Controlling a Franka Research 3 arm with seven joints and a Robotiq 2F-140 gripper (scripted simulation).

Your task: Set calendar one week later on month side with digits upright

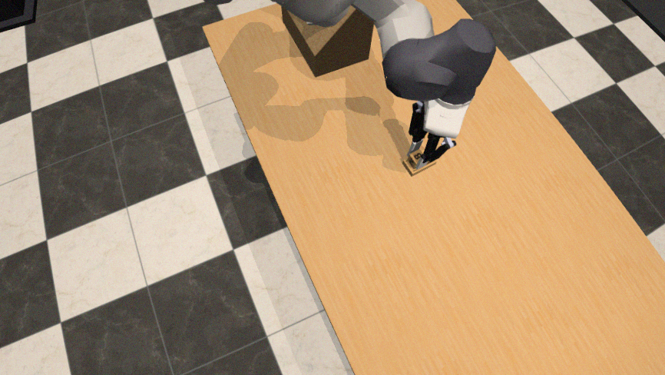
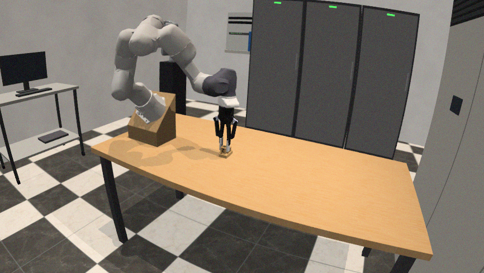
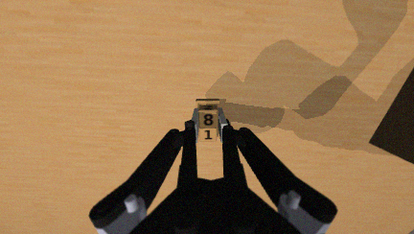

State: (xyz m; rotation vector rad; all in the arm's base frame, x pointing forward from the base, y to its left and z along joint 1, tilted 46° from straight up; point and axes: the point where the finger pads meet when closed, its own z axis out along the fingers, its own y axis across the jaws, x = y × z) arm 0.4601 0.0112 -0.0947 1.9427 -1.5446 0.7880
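My gripper is now 6 cm above the wooden tray and 2 cm to the right of it.
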